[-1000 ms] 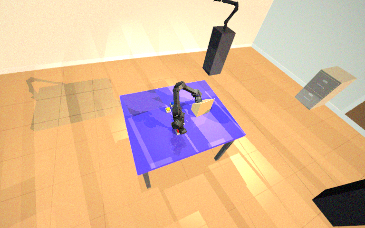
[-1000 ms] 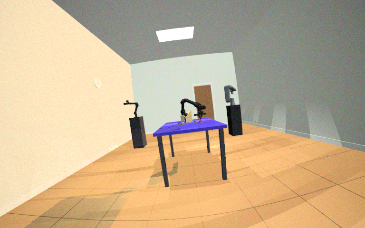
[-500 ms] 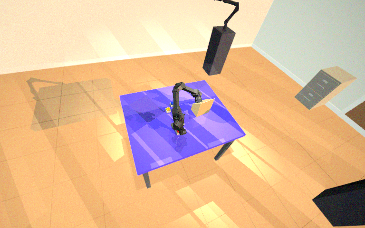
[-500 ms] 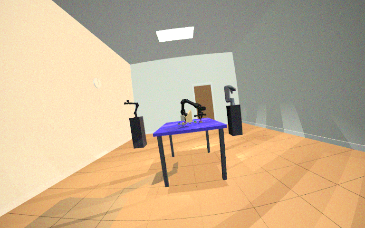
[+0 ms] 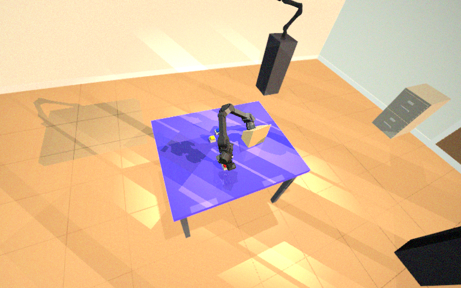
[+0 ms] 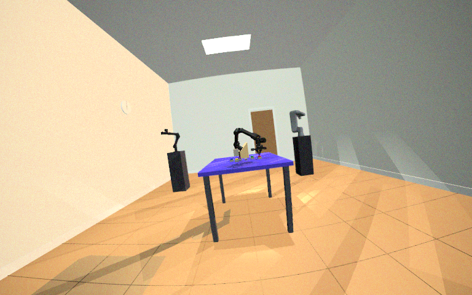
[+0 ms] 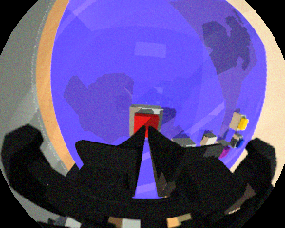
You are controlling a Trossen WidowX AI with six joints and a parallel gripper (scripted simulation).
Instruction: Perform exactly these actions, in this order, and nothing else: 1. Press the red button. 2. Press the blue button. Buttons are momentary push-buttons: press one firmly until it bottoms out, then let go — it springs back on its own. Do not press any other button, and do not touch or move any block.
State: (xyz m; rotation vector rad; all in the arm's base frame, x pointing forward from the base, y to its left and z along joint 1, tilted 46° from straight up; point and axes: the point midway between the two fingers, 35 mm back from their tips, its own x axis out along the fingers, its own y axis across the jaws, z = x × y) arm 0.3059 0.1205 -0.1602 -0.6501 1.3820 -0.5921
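My gripper tip is now 1 cm above the red button. From my gripper tip the other things lie so: small white block 16 cm to the right, 5 cm behind, 3 cm below; green button 8 cm to the right, 7 cm behind; purple button 24 cm to the right, 8 cm behind.
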